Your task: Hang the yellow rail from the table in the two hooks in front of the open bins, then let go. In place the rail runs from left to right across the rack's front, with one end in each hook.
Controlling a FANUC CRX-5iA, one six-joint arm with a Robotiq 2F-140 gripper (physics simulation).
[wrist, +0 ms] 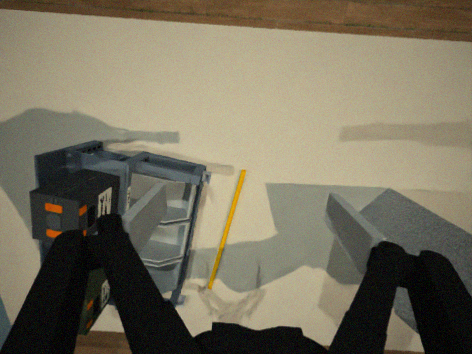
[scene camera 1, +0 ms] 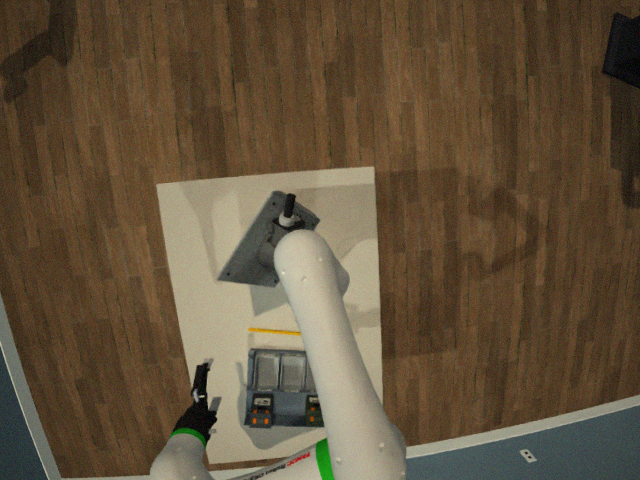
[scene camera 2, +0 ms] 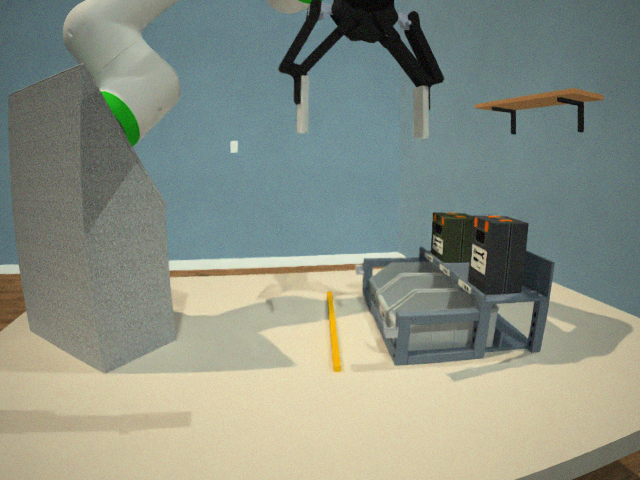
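Seen in the pictures: gripper, fingertip midpoint: (wrist: 246, 202) (scene camera 1: 213, 379) (scene camera 2: 364, 134); arm's base at its link origin: (scene camera 2: 82, 149).
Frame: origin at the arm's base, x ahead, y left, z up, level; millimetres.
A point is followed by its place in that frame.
Observation:
The yellow rail (scene camera 1: 273, 331) @(x 442, y 46, z -335 mm) (scene camera 2: 333, 330) @(x 441, y 81, z -334 mm) (wrist: 227, 230) @(x 437, y 109, z -334 mm) lies flat on the table, a little in front of the blue-grey rack (scene camera 1: 289, 408) @(x 744, y 173, z -242 mm) (scene camera 2: 439, 316) @(x 607, y -30, z -263 mm) (wrist: 172, 171) @(x 600, y -29, z -259 mm) and apart from it. In scene camera 1 the arm covers the rail's right part. The near hook (scene camera 2: 390, 330) @(x 531, y -43, z -280 mm) (wrist: 207, 177) @(x 530, y -30, z -289 mm) and the far hook (scene camera 2: 359, 269) @(x 489, y 338, z -286 mm) (wrist: 180, 300) @(x 491, y 334, z -289 mm) stick out from the rack's front corners, empty. Clear open bins (scene camera 1: 267, 370) @(x 635, y 52, z -335 mm) (scene camera 2: 423, 302) @(x 603, y 95, z -283 mm) sit between them. My gripper (scene camera 1: 203, 365) (scene camera 2: 361, 134) @(x 483, y -127, z -3 mm) (wrist: 246, 202) @(x 483, y -127, z -3 mm) is wide open and empty, pointing down, high above the table.
A dark grey box (scene camera 1: 261, 413) @(x 690, y 54, z -124 mm) (scene camera 2: 498, 253) @(x 709, y 12, z -172 mm) (wrist: 75, 200) @(x 699, y 11, z -124 mm) and a dark green box (scene camera 1: 313, 413) @(x 678, y 259, z -147 mm) (scene camera 2: 452, 237) @(x 683, y 234, z -187 mm) (wrist: 92, 300) @(x 663, y 249, z -162 mm) stand on the rack's rear shelf. A tall grey pedestal (scene camera 1: 248, 258) @(x 41, y -71, z 65 mm) (scene camera 2: 51, 206) @(x 9, y -104, z -90 mm) (wrist: 425, 220) @(x 109, y -123, z -208 mm) stands across the rail from the rack. A wooden shelf (scene camera 2: 537, 99) hangs on the wall.

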